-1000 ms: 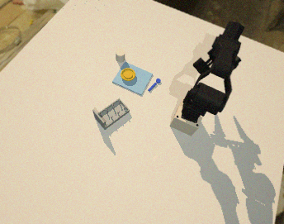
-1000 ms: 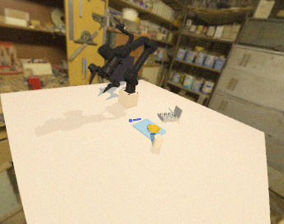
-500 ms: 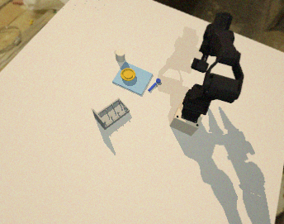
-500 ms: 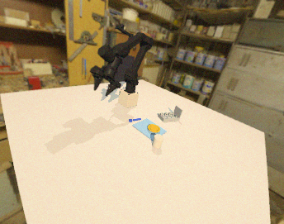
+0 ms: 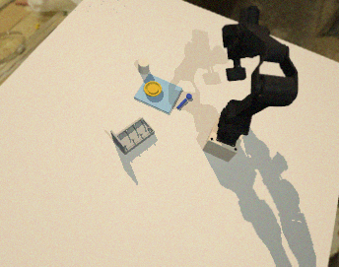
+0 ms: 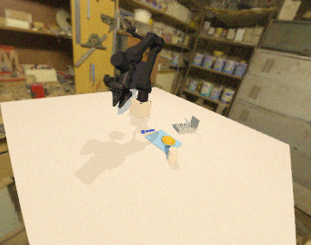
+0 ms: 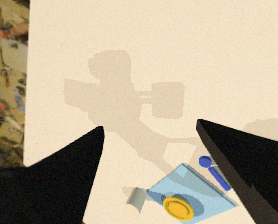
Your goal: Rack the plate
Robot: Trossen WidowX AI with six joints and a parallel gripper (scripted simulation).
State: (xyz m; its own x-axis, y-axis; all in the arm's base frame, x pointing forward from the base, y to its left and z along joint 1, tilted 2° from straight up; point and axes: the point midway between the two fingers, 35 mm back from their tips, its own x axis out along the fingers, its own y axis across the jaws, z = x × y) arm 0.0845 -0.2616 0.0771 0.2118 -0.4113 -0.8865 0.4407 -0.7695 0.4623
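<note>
My gripper tip is now 220 mm short of the yellow plate, 160 mm to the right of it and 120 mm above it. Round my gripper tip: cream cup (300 mm ahead, 70 mm to the left, 120 mm below); light blue mat (200 mm ahead, 160 mm to the left, 140 mm below); blue spoon (90 mm ahead, 140 mm to the left, 140 mm below).
</note>
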